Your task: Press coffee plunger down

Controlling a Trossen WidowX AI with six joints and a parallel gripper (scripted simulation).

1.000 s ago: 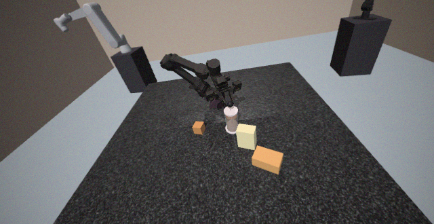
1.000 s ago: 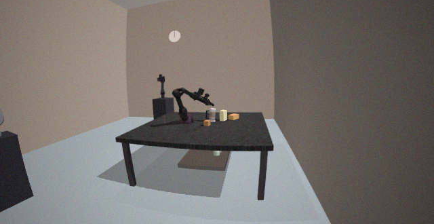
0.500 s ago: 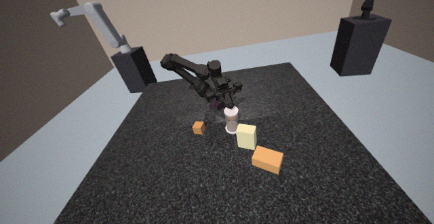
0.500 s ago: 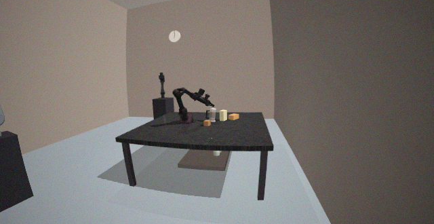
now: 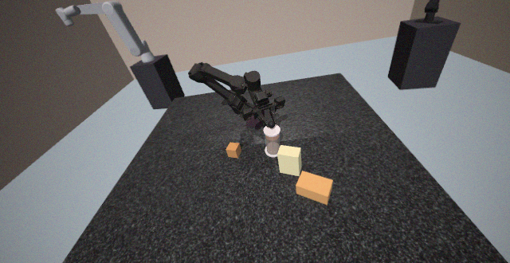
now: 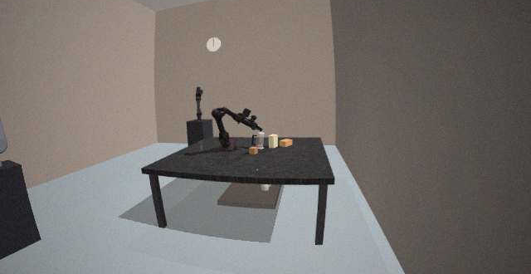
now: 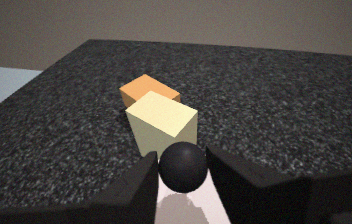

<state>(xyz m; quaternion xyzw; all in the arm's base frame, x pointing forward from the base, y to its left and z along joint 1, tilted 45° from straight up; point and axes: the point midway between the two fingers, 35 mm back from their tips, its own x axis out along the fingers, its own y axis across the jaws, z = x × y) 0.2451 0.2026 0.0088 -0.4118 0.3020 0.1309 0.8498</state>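
My gripper tip is now 8 cm above the coffee press, 3 cm past it and 2 cm to the left of it. From my gripper tip the other things lie so: pale yellow block: 12 cm below, 9 cm ahead, 6 cm to the left; then orange cube: 20 cm to the right, 15 cm below, 1 cm behind; then large orange block: 18 cm ahead, 15 cm to the left, 15 cm below.
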